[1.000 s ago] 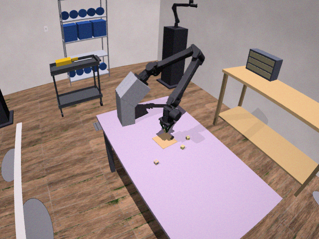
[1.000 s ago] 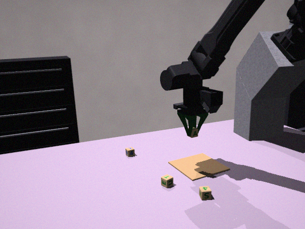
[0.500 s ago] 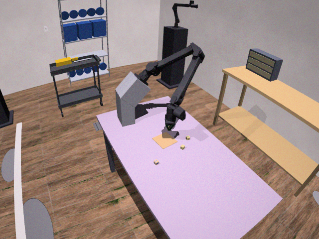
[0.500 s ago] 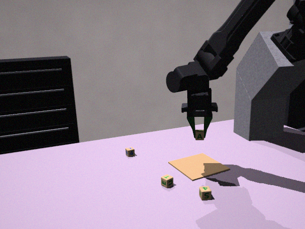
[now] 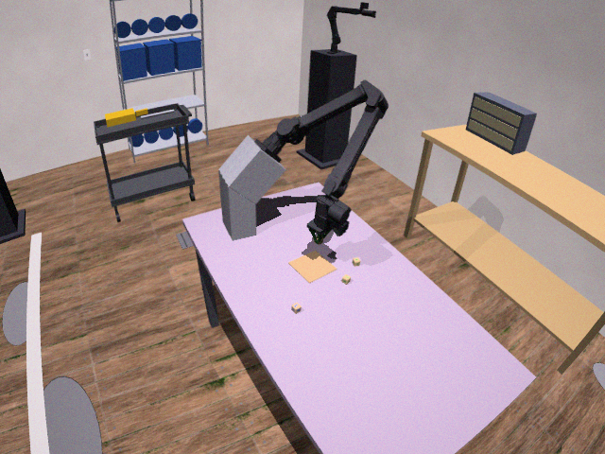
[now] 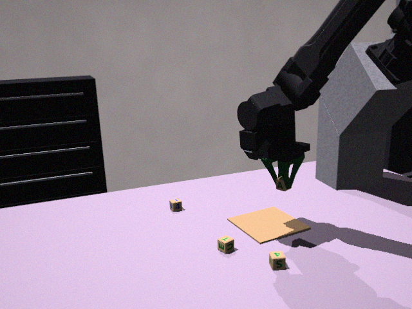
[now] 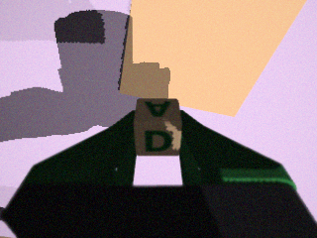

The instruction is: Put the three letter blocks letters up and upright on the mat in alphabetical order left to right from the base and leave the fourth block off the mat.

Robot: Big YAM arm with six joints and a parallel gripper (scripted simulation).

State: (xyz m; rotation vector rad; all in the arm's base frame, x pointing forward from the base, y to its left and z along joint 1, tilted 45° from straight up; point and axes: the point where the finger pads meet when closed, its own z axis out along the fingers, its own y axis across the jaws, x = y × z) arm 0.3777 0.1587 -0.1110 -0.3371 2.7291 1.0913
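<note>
Right now the tan mat is 2 cm ahead of my hand, 3 cm to the right of it and 11 cm below it. The rest, counted from my hand: T block: 16 cm ahead, 3 cm to the left, 10 cm below; then D block: right at my hand; then L block: 18 cm ahead, 22 cm to the right, 10 cm below.
</note>
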